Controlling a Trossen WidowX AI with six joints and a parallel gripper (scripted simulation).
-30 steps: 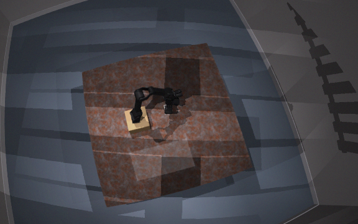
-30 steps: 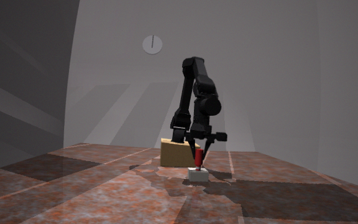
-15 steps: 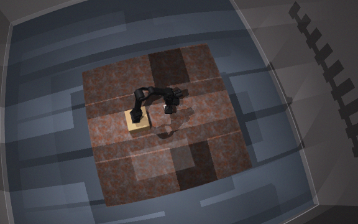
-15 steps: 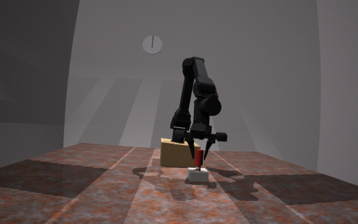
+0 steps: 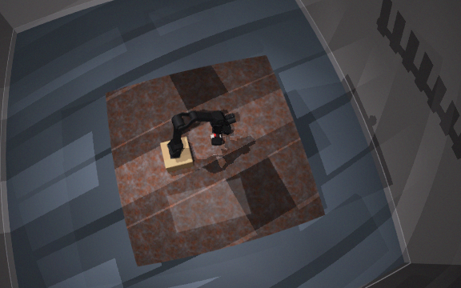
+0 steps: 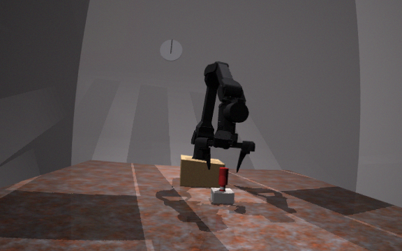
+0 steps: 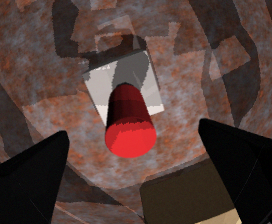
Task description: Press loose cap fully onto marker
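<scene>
The red cap lies 2 cm below my gripper tip. Also, from my gripper tip: grey holder block 8 cm below.
</scene>
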